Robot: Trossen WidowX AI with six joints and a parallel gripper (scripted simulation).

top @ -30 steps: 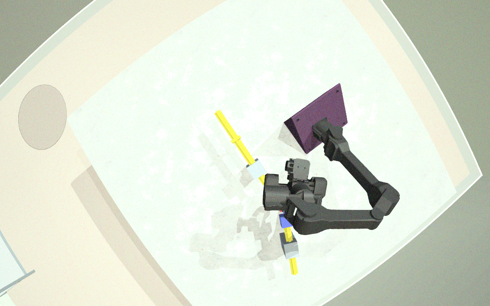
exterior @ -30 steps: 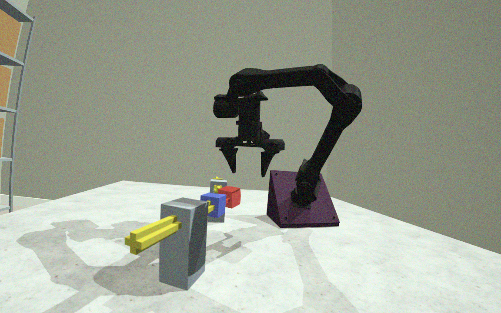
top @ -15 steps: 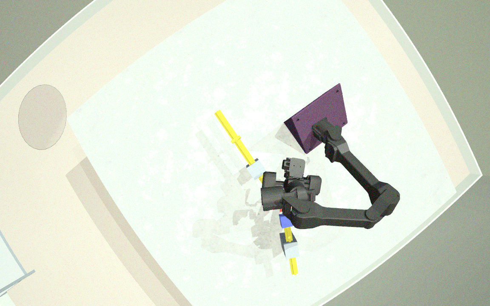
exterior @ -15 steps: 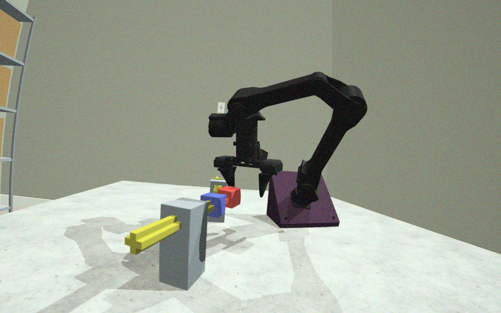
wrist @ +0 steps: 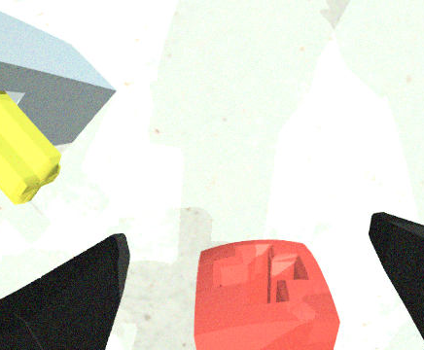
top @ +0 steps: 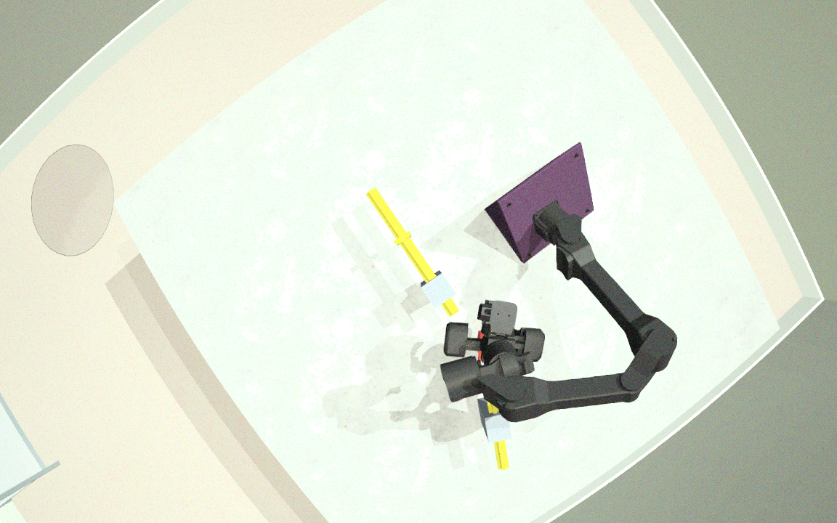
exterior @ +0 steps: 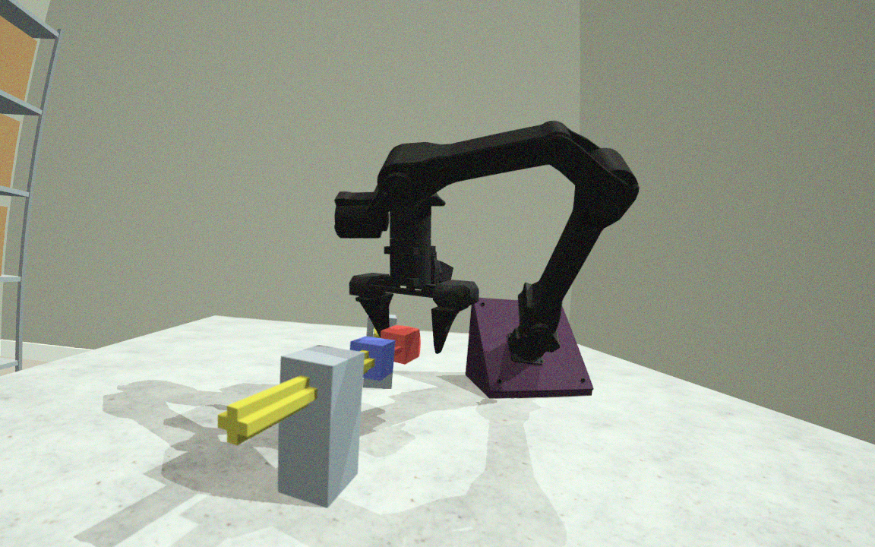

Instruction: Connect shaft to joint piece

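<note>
Now: gripper tip 30 mm to the right of the red joint piece, 20 mm short of it and 10 mm below it.
</note>
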